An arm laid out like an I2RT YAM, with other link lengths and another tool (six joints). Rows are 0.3 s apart.
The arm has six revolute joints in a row. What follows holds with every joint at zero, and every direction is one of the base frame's. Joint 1 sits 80.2 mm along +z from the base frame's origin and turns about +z. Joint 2 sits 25.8 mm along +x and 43.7 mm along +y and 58.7 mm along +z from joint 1 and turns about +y. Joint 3 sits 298.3 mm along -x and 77.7 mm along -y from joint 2 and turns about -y. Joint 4 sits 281.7 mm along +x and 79.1 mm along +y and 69 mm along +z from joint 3 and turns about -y. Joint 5 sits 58.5 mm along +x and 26.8 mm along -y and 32 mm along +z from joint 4 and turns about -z. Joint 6 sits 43.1 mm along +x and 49 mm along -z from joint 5 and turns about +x. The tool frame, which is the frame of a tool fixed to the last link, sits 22 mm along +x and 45 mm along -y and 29 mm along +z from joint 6; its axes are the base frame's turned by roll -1.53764, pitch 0.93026 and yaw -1.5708 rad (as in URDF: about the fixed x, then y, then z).
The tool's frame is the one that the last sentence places.
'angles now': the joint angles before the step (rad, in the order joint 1, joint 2, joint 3, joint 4, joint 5, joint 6). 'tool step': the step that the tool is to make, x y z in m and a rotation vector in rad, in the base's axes. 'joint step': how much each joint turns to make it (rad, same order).
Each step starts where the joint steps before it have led.
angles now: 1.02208 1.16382 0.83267 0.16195 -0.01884 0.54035
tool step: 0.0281 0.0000 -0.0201 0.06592 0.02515 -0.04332
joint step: -0.08109 0.06891 -0.03480 0.14669 -0.04580 0.05140
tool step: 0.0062 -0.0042 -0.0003 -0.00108 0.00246 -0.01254
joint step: -0.02482 0.00220 0.00163 -0.00179 -0.01235 -0.00025
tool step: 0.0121 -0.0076 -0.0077 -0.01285 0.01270 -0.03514
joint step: -0.04387 0.01642 -0.00811 0.00661 -0.00890 0.00065
